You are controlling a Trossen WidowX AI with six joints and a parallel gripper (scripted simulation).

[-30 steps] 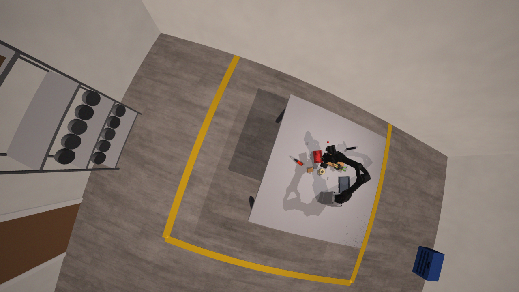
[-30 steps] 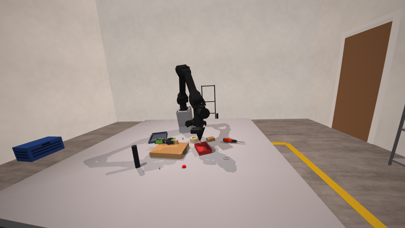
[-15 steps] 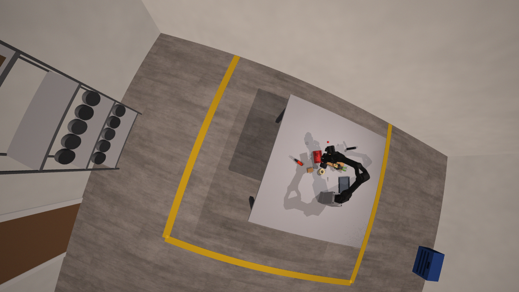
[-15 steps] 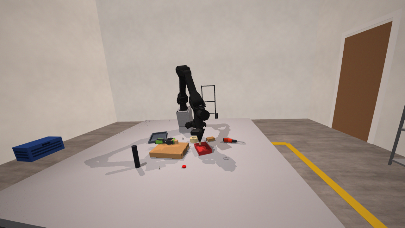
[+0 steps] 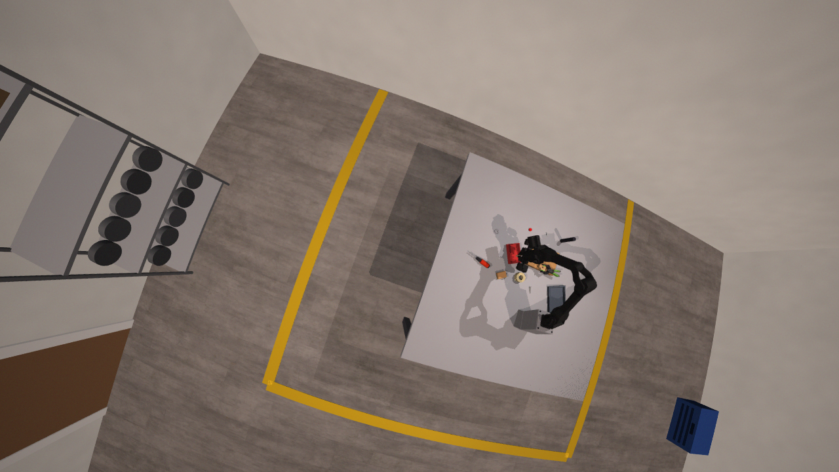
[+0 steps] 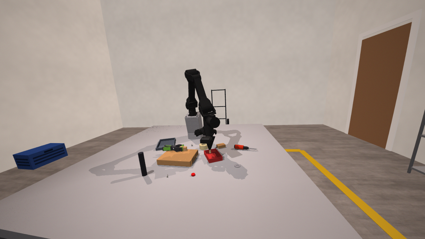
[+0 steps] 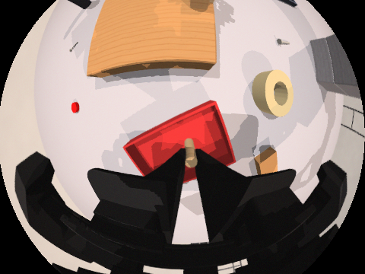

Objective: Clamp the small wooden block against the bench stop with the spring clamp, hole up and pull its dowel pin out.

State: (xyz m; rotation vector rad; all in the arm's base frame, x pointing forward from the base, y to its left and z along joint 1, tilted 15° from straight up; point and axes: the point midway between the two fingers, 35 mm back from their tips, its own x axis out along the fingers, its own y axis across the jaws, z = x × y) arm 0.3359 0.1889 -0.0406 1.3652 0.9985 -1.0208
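The red tray lies 70 mm below my hand, 20 mm to the left of it and 10 mm ahead of it. Round my hand: dowel pin (40 mm below); tape roll (110 mm behind, 70 mm to the right, 70 mm below); small orange block (140 mm behind, 70 mm below, 50 mm to the left).
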